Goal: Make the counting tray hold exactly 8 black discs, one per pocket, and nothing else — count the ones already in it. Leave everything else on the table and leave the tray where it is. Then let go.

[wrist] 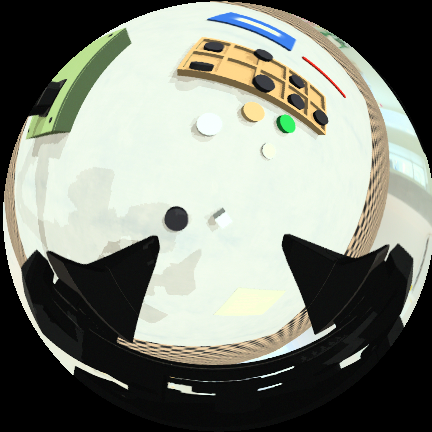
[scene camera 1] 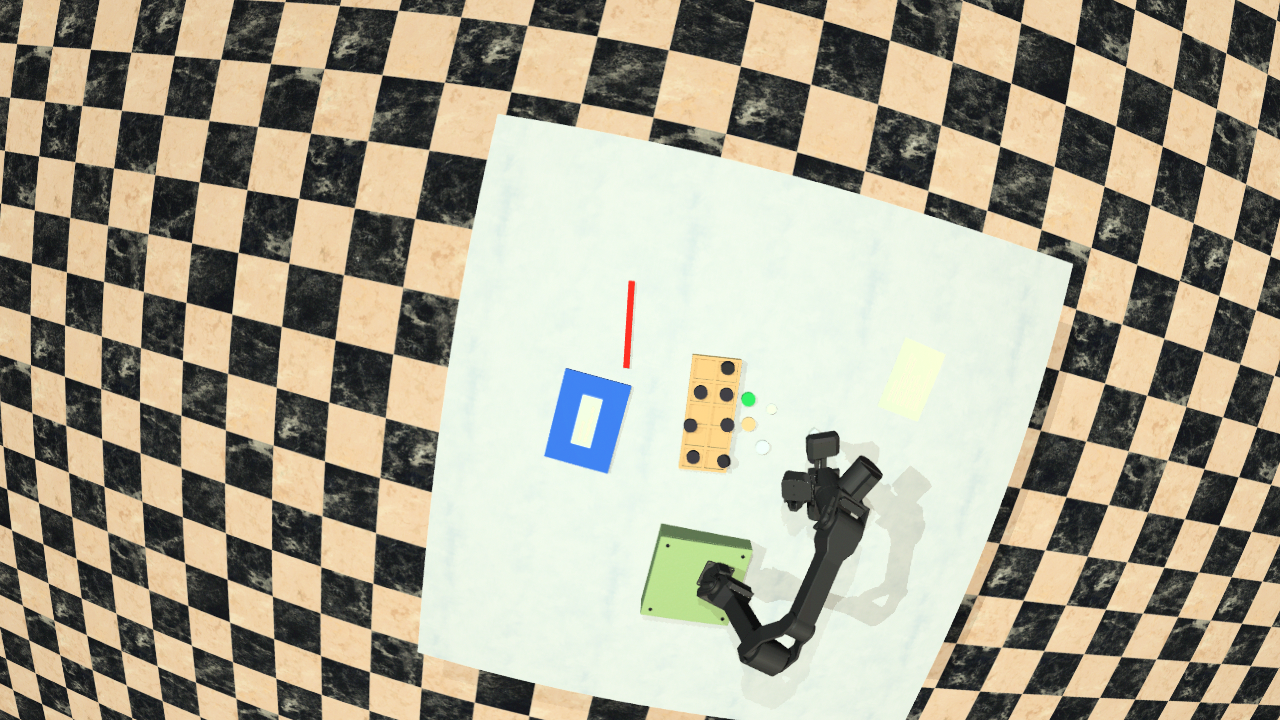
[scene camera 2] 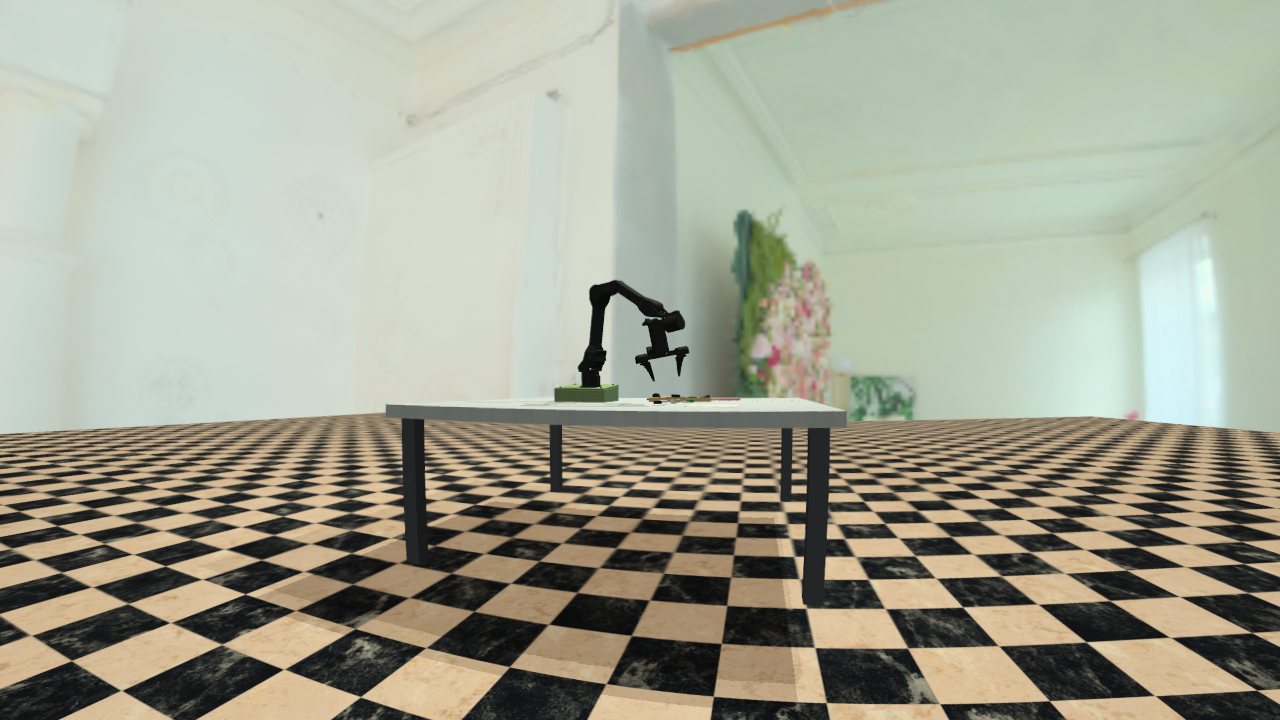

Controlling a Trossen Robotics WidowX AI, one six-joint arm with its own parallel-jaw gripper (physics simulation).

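The tan counting tray [scene camera 1: 704, 366] [wrist: 233, 69] has two rows of pockets. Several black discs lie on it, including an end disc [scene camera 1: 727, 368] [wrist: 320, 117]. One disc [scene camera 1: 690, 425] [wrist: 263, 55] overlaps the tray's far long wall; whether it sits flat in a pocket is unclear. One end pocket and two side-by-side pockets nearer the green base are empty. A loose black disc [wrist: 176, 218] lies on the table in the wrist view, ahead of the left fingertip; the arm hides it in scene camera 1. My gripper [scene camera 2: 665, 378] [wrist: 221, 241] is wide open, empty, and above the table.
Beside the tray lie a green disc [scene camera 1: 748, 399] [wrist: 286, 123], tan disc [scene camera 1: 749, 424] [wrist: 252, 111], white disc [scene camera 1: 762, 446] [wrist: 209, 124] and small cream disc [scene camera 1: 771, 408] [wrist: 268, 151]. A white block [wrist: 223, 219] neighbours the loose disc. A blue frame [scene camera 1: 556, 436], red bar [scene camera 1: 629, 324] and yellow sheet [scene camera 1: 912, 378] lie farther off.
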